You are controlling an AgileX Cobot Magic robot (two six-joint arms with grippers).
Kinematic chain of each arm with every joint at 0, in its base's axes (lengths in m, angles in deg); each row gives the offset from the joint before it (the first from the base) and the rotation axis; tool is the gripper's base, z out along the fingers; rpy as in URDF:
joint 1: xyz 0 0 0.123 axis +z
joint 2: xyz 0 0 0 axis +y
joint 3: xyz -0.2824 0 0.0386 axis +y
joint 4: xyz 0.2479 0 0.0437 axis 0.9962 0 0.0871
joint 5: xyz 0 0 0 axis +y
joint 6: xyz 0.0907 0 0.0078 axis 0.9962 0 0.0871
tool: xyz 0 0 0 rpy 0 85 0
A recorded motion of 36 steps. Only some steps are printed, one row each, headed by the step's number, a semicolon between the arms.
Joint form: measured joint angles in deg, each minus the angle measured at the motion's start. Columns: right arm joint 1, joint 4, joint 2, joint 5, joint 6, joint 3; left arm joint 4, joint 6, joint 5, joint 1, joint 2, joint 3.
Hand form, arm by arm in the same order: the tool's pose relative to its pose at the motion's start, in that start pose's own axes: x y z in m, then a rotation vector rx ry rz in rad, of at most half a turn. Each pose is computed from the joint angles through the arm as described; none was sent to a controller.
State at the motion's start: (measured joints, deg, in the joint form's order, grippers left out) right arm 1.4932 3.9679 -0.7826 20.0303 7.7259 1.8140; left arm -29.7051 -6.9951 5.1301 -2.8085 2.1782 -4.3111
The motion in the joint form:
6: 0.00 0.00 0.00 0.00 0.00 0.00; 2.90 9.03 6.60 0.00 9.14 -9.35
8: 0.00 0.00 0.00 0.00 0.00 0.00; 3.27 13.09 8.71 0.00 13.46 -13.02
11: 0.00 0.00 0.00 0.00 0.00 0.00; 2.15 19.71 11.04 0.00 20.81 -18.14
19: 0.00 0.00 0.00 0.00 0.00 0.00; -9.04 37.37 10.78 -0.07 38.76 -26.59
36: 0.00 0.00 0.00 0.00 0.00 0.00; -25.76 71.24 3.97 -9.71 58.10 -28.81
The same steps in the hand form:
6: 0.0000 0.0000 0.0000 0.0000 0.0000 0.0000; -0.0259 -0.0239 0.0127 -0.0106 0.1118 0.2078
8: 0.0000 0.0000 0.0000 0.0000 0.0000 0.0000; -0.0356 -0.0323 0.0213 -0.0143 0.1592 0.2837
11: 0.0000 0.0000 0.0000 0.0000 0.0000 0.0000; -0.0473 -0.0426 0.0394 -0.0173 0.2361 0.3752
19: 0.0000 0.0000 0.0000 0.0000 0.0000 0.0000; -0.0566 -0.0514 0.0970 -0.0127 0.3773 0.4676
36: 0.0000 0.0000 0.0000 0.0000 0.0000 0.0000; -0.0062 -0.0506 0.1564 0.1231 0.5841 0.7657

